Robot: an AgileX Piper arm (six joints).
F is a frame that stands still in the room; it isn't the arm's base.
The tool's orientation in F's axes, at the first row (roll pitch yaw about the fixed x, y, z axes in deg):
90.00 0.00 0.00
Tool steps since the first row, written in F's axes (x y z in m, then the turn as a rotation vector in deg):
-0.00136 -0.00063 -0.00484 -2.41 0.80 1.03
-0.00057 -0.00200 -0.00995 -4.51 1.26 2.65
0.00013 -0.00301 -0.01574 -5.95 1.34 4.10
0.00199 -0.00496 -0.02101 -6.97 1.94 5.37
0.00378 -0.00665 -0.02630 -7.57 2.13 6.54
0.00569 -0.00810 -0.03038 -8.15 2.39 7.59
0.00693 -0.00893 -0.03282 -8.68 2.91 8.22
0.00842 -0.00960 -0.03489 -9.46 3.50 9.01
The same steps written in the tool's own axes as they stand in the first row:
-0.00136 -0.00484 0.00063 -2.41 1.03 -0.80
-0.00057 -0.00995 0.00200 -4.51 2.65 -1.26
0.00013 -0.01574 0.00301 -5.95 4.10 -1.34
0.00199 -0.02101 0.00496 -6.97 5.37 -1.94
0.00378 -0.02630 0.00665 -7.57 6.54 -2.13
0.00569 -0.03038 0.00810 -8.15 7.59 -2.39
0.00693 -0.03282 0.00893 -8.68 8.22 -2.91
0.00842 -0.03489 0.00960 -9.46 9.01 -3.50

